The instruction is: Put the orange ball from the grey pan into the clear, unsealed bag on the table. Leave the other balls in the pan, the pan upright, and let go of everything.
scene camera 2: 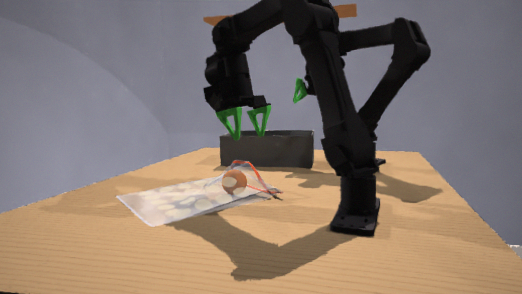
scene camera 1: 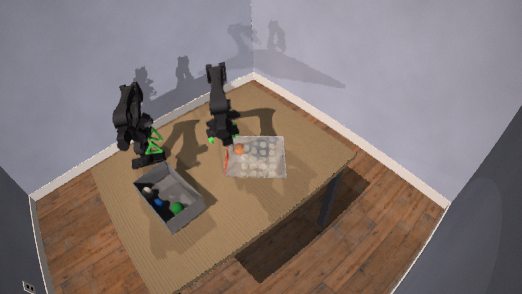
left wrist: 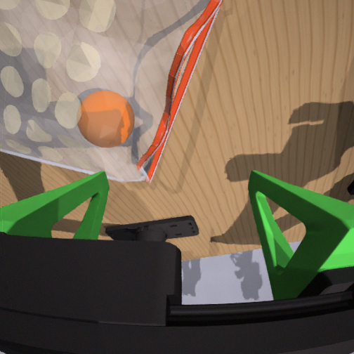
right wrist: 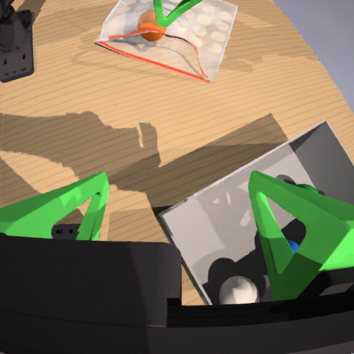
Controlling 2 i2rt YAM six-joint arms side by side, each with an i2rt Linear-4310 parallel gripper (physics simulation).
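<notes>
The orange ball [scene camera 1: 239,149] [scene camera 2: 234,182] [left wrist: 106,119] [right wrist: 147,22] lies inside the clear bag [scene camera 1: 279,172] [scene camera 2: 150,210] [right wrist: 212,57], near its red-edged mouth. The bag lies on the table. The grey pan [scene camera 1: 190,216] [scene camera 2: 267,150] [right wrist: 325,145] stands upright, with a white ball [scene camera 1: 147,191] [right wrist: 239,292], a blue ball [scene camera 1: 158,202] [right wrist: 292,246] and a green ball [scene camera 1: 177,208] [right wrist: 306,188] inside. My left gripper [scene camera 1: 223,141] [scene camera 2: 249,136] [left wrist: 178,178] is open and empty above the bag's mouth side. My right gripper [scene camera 1: 161,145] [right wrist: 178,178] is open and empty, raised beside the pan; one finger is hidden in scene camera 2.
The wooden table [scene camera 1: 235,215] [scene camera 2: 425,250] bears both arm bases. The left arm's base [scene camera 2: 355,220] stands at the right in scene camera 2. The right arm's base [scene camera 1: 148,160] is close to the pan. Walls rise behind the arms, and an orange shelf [scene camera 2: 346,10] hangs on the far wall.
</notes>
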